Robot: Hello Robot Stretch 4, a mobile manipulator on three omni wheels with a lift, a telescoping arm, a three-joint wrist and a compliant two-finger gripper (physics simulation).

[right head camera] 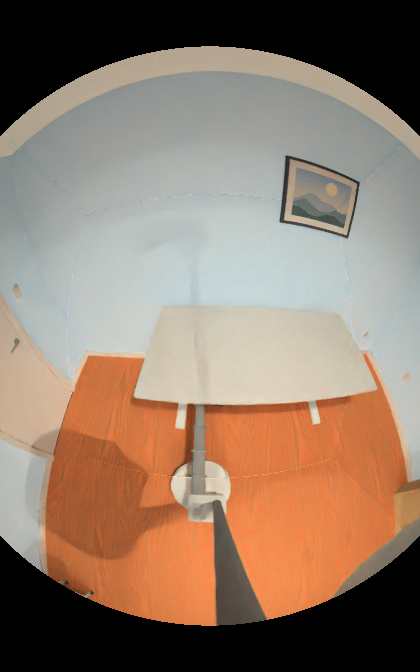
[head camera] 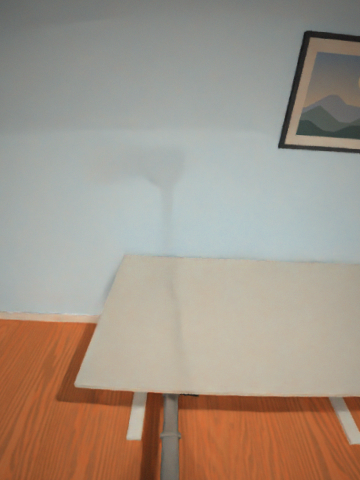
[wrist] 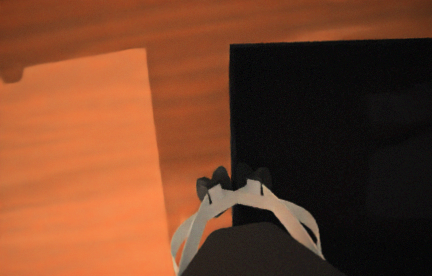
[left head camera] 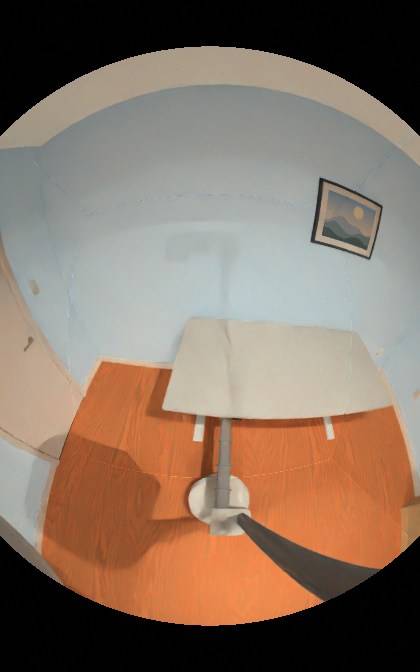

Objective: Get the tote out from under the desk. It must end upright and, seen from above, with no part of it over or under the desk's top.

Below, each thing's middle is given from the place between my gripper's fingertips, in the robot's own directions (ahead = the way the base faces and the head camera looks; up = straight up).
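Scene:
Picture the black tote (wrist: 335,122): my gripper's 1 cm to the left of it and 15 cm short of it.

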